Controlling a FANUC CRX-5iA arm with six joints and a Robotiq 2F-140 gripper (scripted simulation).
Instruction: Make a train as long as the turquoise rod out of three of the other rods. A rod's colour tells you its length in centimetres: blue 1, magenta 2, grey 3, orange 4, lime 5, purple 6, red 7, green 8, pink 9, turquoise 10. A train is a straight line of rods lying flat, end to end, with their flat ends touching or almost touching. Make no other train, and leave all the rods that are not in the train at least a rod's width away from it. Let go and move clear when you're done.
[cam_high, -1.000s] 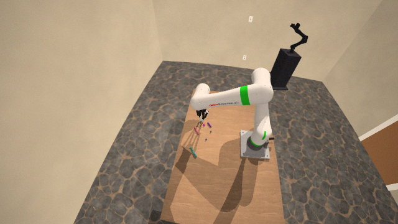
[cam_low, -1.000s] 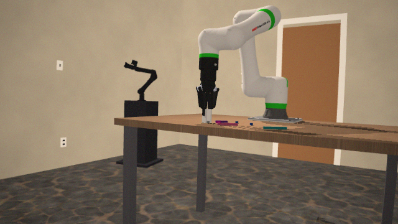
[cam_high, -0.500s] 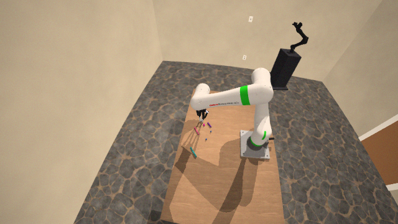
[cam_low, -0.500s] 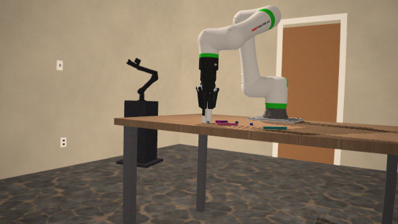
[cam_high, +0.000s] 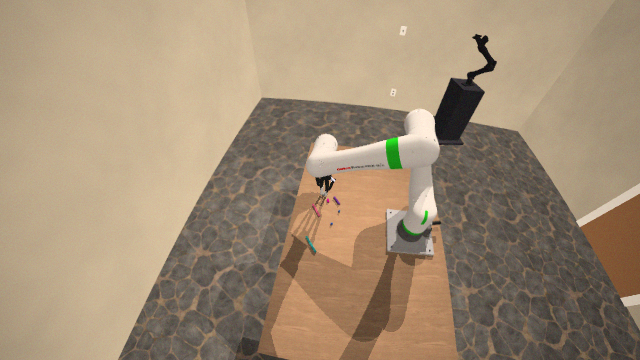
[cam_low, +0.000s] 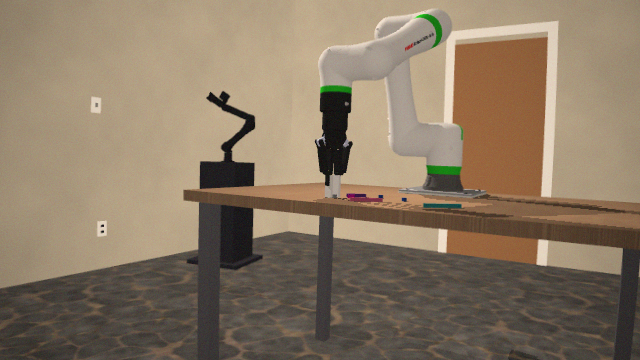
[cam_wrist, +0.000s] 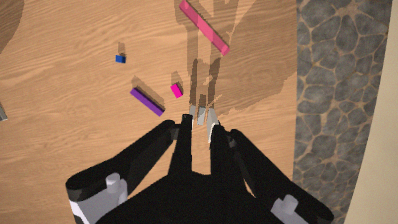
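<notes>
My hand is 2 cm past the magenta rod, 5 cm to the right of it and 3 cm above it. The rest, counted from my hand: grey rod (3 cm below); then pink rod (5 cm ahead, 12 cm to the left, 3 cm below); then purple rod (7 cm behind, 5 cm to the left, 3 cm below).
</notes>
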